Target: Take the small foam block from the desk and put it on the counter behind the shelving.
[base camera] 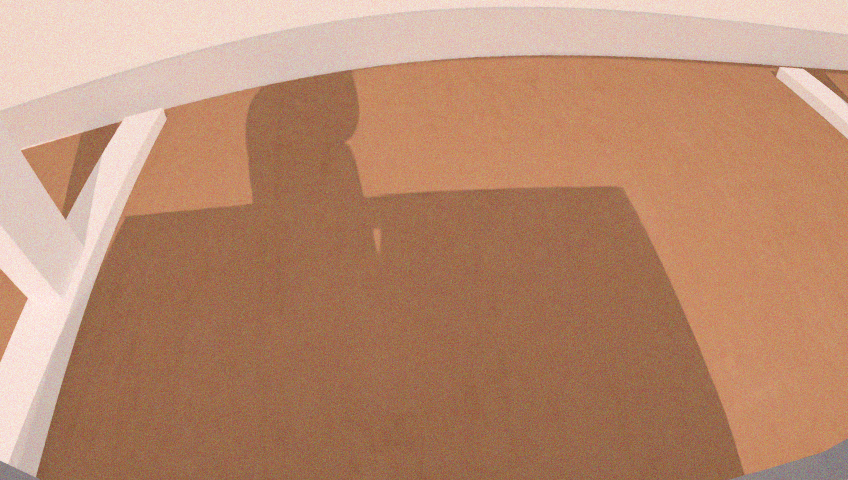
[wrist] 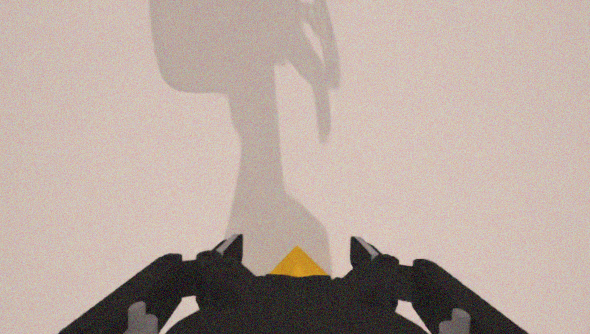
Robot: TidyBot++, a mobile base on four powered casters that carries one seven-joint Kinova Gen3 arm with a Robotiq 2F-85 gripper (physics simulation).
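Frame: origin at the arm's base, x left, y down, z back, level; metres.
Seen in the pictures: gripper, fingertip midpoint: [wrist: 296, 247].
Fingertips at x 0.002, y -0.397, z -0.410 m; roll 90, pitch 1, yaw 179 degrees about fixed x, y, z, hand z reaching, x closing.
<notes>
A point is followed by its place in that frame.
The small foam block [wrist: 298, 263] {x 0.000, y -0.366, z -0.383 m} is yellow. One corner of it shows in the wrist view at the bottom middle, between the fingers; the rest is hidden behind the gripper's dark body. My gripper [wrist: 296, 247] {x 0.002, y -0.397, z -0.410 m} is open, with a finger on each side of the block's visible corner and a gap on both sides. The pale desk top [wrist: 475, 125] {x -0.214, y -0.324, z -0.538 m} fills the wrist view behind them, with the arm's grey shadow across it. In the base view the desk's pale edge [base camera: 476, 32] {x -0.091, y 0.349, z -0.841 m} runs across the top. The counter and the shelving do not show in either view.
In the base view a white desk leg with a brace [base camera: 89, 249] stands at the left, and another white brace [base camera: 815, 95] shows at the upper right. The orange-brown floor [base camera: 743, 208] {x -0.390, y 0.396, z -0.469 m} under the desk carries a large dark shadow.
</notes>
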